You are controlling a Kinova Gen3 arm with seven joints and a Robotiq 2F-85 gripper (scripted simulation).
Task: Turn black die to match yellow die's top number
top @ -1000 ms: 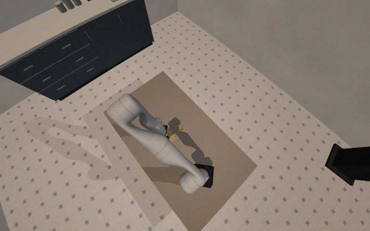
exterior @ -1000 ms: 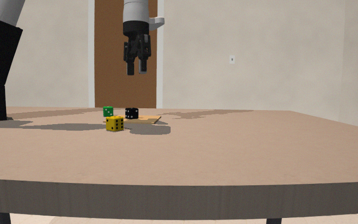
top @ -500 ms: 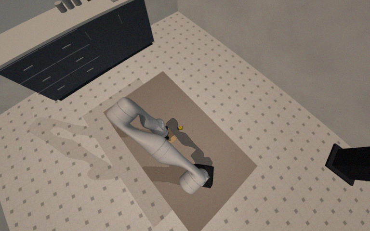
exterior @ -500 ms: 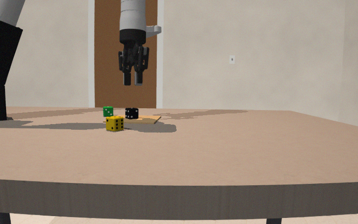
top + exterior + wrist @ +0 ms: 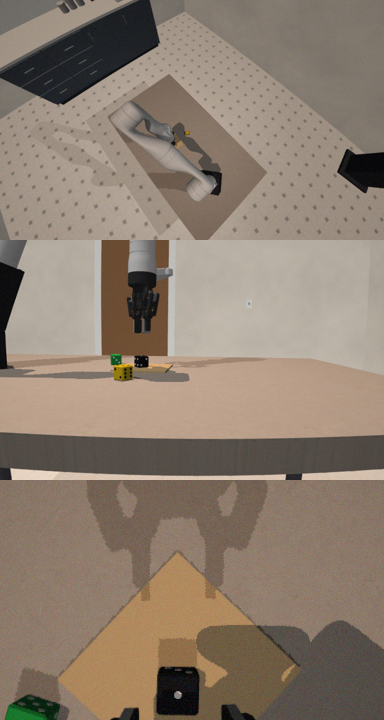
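Now: hand 9 cm above the black die. Round my hand: green die: 8 cm behind, 8 cm to the left, 10 cm below; yellow die: 3 cm behind, 16 cm to the right, 10 cm below; mat: 1 cm ahead, 11 cm below.
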